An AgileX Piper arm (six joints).
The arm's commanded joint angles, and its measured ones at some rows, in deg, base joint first. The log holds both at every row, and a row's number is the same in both.
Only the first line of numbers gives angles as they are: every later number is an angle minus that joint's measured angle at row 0.
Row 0, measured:
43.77, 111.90, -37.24, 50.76, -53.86, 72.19
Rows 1 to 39, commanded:
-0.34, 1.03, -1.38, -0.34, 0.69, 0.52
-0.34, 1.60, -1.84, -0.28, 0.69, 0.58
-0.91, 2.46, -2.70, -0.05, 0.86, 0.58
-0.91, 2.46, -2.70, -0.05, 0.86, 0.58
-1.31, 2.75, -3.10, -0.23, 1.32, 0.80
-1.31, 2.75, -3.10, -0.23, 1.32, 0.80
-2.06, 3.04, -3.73, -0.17, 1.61, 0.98
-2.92, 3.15, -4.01, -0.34, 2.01, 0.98
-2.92, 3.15, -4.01, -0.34, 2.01, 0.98
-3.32, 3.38, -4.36, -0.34, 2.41, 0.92
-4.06, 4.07, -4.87, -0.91, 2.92, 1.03
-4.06, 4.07, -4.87, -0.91, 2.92, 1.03
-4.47, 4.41, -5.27, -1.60, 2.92, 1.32
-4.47, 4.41, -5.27, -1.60, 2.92, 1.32
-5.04, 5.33, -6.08, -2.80, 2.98, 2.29
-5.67, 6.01, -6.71, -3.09, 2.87, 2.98
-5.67, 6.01, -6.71, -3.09, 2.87, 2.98
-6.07, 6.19, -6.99, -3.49, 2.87, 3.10
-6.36, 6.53, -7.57, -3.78, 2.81, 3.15
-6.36, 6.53, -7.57, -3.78, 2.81, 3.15
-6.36, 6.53, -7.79, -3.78, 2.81, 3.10
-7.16, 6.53, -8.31, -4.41, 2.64, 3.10
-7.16, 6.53, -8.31, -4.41, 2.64, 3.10
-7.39, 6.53, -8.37, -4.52, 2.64, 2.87
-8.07, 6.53, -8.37, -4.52, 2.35, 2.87
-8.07, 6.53, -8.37, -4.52, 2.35, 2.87
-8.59, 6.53, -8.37, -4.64, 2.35, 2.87
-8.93, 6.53, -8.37, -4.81, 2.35, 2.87
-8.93, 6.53, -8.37, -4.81, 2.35, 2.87
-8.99, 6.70, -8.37, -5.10, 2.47, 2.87
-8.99, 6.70, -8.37, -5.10, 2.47, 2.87
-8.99, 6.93, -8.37, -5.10, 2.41, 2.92
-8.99, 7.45, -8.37, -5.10, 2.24, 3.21
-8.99, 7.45, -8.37, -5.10, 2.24, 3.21
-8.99, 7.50, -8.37, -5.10, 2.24, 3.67
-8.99, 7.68, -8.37, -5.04, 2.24, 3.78
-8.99, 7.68, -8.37, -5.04, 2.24, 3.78
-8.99, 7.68, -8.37, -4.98, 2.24, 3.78
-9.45, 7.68, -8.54, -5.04, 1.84, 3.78
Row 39, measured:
-8.82, 7.62, -8.08, -4.58, 2.41, 3.15
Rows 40 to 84, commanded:
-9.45, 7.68, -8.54, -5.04, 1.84, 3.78
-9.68, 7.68, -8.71, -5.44, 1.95, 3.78
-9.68, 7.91, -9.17, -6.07, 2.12, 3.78
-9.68, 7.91, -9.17, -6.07, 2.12, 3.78
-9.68, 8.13, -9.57, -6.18, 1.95, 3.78
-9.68, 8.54, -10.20, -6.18, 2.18, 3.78
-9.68, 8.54, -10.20, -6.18, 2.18, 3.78
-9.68, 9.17, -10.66, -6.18, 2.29, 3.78
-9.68, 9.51, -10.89, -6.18, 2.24, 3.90
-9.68, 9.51, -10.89, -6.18, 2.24, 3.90
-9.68, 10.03, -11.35, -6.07, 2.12, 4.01
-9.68, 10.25, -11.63, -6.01, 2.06, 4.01
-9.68, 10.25, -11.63, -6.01, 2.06, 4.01
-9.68, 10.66, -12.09, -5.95, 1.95, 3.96
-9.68, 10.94, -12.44, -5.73, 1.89, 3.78
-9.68, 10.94, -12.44, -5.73, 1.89, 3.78
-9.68, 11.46, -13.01, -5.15, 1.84, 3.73
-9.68, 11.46, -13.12, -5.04, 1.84, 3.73
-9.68, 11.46, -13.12, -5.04, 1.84, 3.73
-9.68, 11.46, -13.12, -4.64, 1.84, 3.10
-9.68, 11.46, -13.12, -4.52, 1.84, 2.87
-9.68, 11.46, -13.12, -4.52, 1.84, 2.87
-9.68, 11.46, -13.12, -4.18, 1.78, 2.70
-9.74, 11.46, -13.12, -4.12, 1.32, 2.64
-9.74, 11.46, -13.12, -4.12, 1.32, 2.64
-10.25, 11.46, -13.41, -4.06, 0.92, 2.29
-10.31, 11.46, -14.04, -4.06, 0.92, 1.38
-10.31, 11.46, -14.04, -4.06, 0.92, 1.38
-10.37, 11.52, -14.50, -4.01, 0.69, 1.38
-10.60, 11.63, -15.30, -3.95, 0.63, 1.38
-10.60, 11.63, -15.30, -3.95, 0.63, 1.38
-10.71, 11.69, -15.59, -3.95, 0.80, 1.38
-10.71, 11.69, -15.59, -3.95, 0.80, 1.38
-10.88, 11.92, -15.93, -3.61, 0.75, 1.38
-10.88, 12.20, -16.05, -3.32, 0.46, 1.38
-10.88, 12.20, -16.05, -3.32, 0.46, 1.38
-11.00, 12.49, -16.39, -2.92, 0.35, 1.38
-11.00, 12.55, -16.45, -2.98, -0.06, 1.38
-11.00, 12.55, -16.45, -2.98, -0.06, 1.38
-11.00, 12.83, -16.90, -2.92, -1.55, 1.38
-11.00, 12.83, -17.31, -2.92, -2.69, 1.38
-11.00, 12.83, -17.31, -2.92, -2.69, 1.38
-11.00, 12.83, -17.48, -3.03, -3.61, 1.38
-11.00, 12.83, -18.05, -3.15, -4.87, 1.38
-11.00, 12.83, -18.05, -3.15, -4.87, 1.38
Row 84, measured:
-10.08, 13.06, -15.59, -1.54, 2.52, 2.41
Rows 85 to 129, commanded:
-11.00, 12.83, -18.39, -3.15, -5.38, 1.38
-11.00, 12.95, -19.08, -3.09, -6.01, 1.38
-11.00, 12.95, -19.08, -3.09, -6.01, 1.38
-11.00, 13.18, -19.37, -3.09, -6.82, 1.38
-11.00, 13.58, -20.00, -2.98, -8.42, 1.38
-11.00, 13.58, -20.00, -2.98, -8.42, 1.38
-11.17, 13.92, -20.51, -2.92, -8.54, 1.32
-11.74, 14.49, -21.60, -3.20, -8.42, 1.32
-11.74, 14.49, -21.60, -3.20, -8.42, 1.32
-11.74, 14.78, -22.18, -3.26, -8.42, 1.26
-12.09, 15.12, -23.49, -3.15, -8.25, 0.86
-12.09, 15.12, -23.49, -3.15, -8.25, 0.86
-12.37, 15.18, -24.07, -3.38, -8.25, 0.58
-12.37, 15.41, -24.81, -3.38, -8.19, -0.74
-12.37, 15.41, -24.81, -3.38, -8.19, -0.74
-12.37, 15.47, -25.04, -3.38, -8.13, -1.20
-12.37, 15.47, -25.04, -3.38, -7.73, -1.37
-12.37, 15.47, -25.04, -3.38, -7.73, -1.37
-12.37, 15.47, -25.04, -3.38, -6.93, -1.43
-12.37, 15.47, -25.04, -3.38, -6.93, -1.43
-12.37, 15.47, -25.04, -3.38, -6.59, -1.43
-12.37, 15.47, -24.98, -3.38, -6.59, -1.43
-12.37, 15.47, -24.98, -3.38, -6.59, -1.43
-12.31, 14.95, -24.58, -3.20, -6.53, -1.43
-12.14, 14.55, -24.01, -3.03, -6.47, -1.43
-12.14, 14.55, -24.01, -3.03, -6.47, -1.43
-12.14, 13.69, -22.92, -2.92, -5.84, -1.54
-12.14, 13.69, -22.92, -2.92, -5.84, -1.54
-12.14, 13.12, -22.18, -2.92, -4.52, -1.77
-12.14, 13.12, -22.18, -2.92, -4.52, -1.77
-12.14, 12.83, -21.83, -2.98, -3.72, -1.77
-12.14, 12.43, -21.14, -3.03, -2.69, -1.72
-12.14, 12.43, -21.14, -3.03, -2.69, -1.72
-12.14, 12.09, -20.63, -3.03, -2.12, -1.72
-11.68, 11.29, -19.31, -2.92, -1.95, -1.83
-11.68, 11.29, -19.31, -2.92, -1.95, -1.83
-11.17, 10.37, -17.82, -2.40, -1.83, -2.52
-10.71, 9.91, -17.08, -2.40, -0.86, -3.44
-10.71, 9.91, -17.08, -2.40, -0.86, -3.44
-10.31, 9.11, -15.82, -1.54, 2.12, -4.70
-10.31, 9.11, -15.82, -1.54, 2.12, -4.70
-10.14, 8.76, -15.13, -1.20, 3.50, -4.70
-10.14, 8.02, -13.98, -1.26, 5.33, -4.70
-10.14, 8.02, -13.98, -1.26, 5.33, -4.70
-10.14, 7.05, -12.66, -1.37, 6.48, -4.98
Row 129, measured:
-10.19, 9.05, -13.75, -0.11, 5.79, -3.55
